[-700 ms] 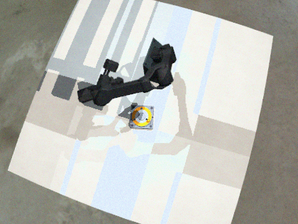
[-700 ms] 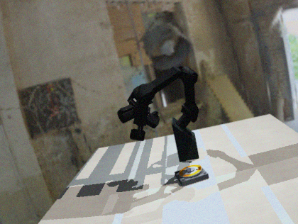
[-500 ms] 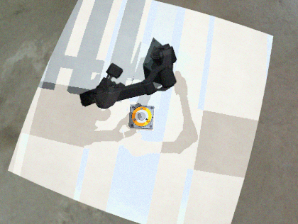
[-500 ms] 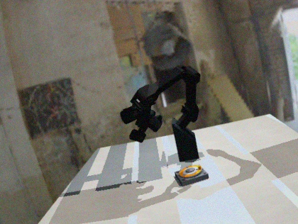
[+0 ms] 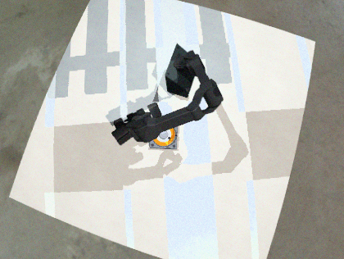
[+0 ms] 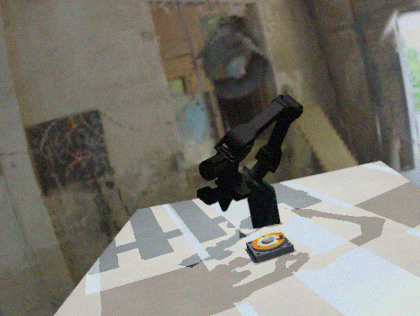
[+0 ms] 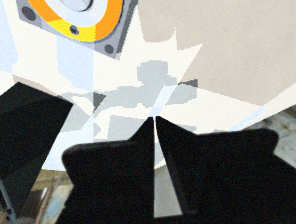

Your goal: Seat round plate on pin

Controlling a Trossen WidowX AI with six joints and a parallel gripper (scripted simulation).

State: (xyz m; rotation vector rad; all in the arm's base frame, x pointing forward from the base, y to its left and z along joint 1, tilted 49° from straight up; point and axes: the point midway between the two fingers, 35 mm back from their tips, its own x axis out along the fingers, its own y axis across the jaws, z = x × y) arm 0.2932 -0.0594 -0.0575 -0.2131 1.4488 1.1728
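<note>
Right now the round plate is 14 cm to the left of my gripper tip, 12 cm below it and 2 cm ahead of it. Round my gripper tip: grey square base 13 cm below, 12 cm to the left, 2 cm ahead.
</note>
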